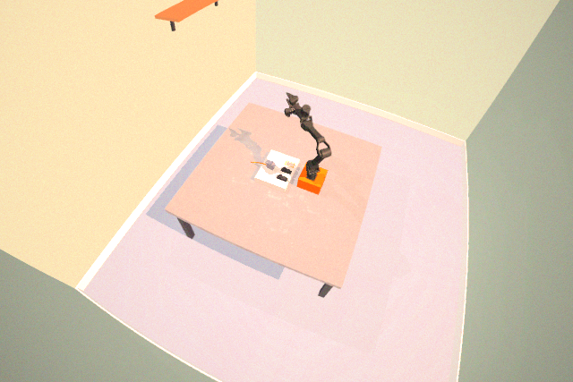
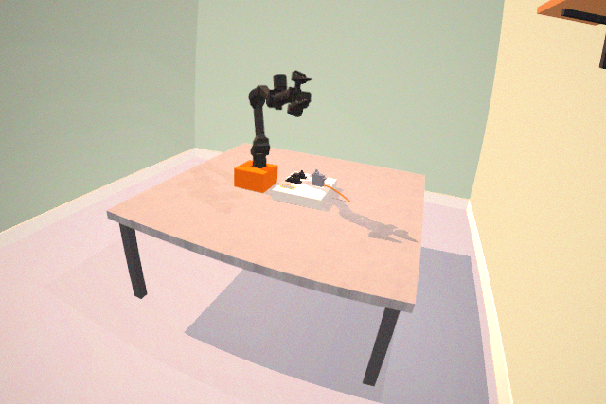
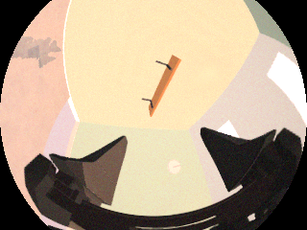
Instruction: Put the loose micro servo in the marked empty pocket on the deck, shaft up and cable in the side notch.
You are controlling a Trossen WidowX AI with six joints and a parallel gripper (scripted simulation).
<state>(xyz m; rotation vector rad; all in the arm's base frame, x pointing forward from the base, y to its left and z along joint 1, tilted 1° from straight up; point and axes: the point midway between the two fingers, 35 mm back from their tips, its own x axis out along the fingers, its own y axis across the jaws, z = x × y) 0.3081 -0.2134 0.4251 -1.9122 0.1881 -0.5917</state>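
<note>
My gripper tip is now 510 mm above the deck, 230 mm to the right of it and 30 mm past it.
</note>
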